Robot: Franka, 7 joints.
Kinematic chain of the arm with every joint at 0, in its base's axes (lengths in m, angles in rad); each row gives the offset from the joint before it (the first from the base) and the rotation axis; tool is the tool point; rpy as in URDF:
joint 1: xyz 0 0 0.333 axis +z
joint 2: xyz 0 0 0 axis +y
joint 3: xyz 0 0 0.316 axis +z
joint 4: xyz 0.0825 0 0 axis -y
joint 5: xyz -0.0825 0 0.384 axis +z
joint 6: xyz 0 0 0 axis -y
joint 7: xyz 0.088 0 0 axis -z
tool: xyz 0 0 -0.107 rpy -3.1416 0 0
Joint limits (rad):
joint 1: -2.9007..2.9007
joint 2: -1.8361..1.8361
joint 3: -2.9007..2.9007
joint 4: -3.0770..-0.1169
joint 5: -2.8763..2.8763
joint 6: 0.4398..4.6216
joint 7: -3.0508..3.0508
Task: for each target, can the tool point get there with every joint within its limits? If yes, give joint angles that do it. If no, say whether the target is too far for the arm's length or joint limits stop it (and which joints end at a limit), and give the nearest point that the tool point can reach.
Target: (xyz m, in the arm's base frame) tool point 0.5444 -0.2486 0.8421
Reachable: yes | joints 1.7947 -0.1733 -2.1199 -1.2204 1.1140 2.3092 0.8977
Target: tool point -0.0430 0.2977 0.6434
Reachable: yes | joints 1.3073 -0.5730 0.6221 -2.3291 1.6911 4.1424 2.1610
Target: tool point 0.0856 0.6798 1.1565
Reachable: no: too far | nearest point 0.0686 0.5444 0.9925 | short by 0.213 m
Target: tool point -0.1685 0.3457 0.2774
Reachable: yes | joints -1.7997 -0.0549 -2.1804 -2.5346 1.9891 3.4741 -1.2492
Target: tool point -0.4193 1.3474 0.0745
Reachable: no: too far | nearest point -0.2507 0.8057 0.1784 | short by 0.577 m
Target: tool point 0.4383 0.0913 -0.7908
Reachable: no: too far | nearest point 0.3650 0.0760 -0.3532 | short by 0.444 m
